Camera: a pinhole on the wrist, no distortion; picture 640 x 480 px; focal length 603.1 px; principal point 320.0 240.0 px. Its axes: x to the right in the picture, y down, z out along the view. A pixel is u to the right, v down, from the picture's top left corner.
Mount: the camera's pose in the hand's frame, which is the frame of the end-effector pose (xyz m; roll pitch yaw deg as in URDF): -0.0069 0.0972 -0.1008 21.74 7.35 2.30
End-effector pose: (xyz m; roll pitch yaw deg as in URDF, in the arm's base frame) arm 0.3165 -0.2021 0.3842 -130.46 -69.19 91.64
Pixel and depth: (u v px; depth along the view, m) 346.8 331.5 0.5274
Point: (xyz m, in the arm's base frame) -0.0171 0.0548 0.3767
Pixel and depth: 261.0 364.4 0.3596
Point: 0.1334 -0.0219 0.3213
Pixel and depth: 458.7 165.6 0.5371
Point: -0.0585 -0.0426 0.5191
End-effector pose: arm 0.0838 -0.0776 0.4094 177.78 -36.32 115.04
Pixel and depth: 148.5 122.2 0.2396
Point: 0.0410 -0.0620 0.2931
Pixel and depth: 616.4 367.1 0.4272
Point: -0.0386 0.2901 0.3232
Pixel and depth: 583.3 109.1 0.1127
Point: 0.0994 -0.0288 0.4539
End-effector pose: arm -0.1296 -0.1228 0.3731 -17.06 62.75 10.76
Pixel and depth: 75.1 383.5 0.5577
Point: 0.1799 0.0902 0.7251
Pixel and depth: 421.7 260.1 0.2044
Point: -0.0514 -0.0530 0.3579
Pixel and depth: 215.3 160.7 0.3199
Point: 0.0329 -0.0959 0.4800
